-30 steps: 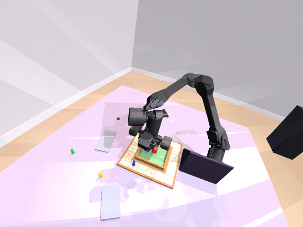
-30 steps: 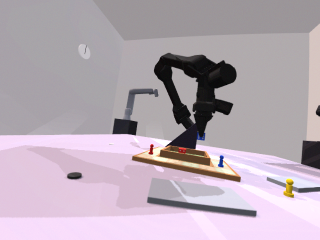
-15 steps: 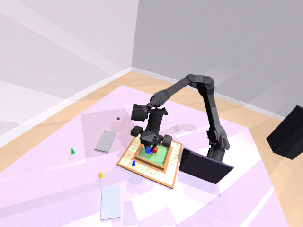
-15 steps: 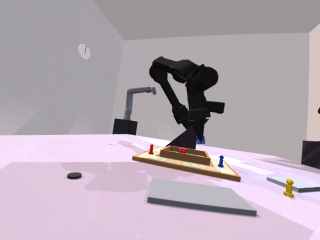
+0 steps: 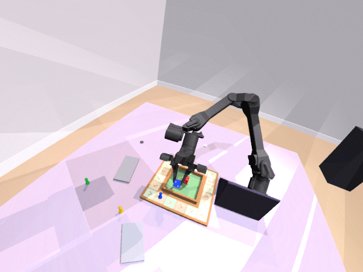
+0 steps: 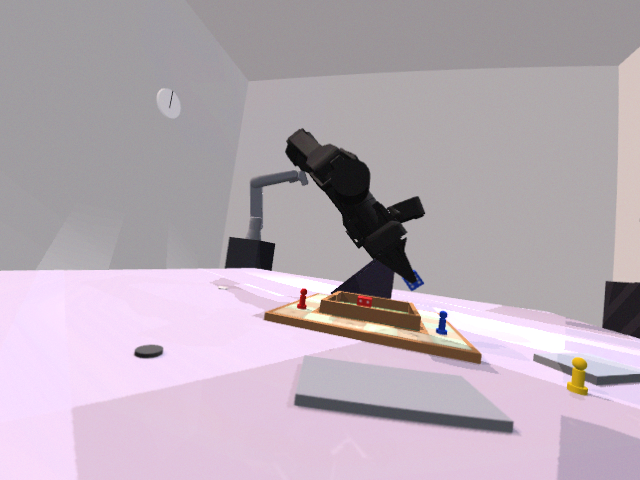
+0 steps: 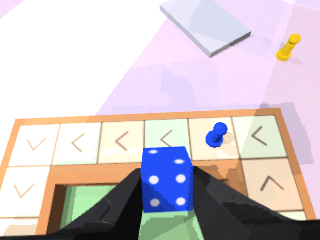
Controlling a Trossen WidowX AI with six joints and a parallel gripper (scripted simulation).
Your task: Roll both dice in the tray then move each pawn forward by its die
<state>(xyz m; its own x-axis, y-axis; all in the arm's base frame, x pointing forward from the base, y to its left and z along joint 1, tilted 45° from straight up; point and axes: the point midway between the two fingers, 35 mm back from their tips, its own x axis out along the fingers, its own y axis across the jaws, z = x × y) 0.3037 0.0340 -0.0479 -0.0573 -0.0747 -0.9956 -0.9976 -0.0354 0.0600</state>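
Now: gripper tip 180 mm to the left of the red pawn, 60 mm short of it and 50 mm above it. The rest, counted from my gripper tip: blue pawn (50 mm to the left, 50 mm below, 50 mm ahead); yellow pawn (160 mm to the left, 150 mm ahead, 70 mm below); green tray (70 mm to the right, 70 mm below, 20 mm behind).
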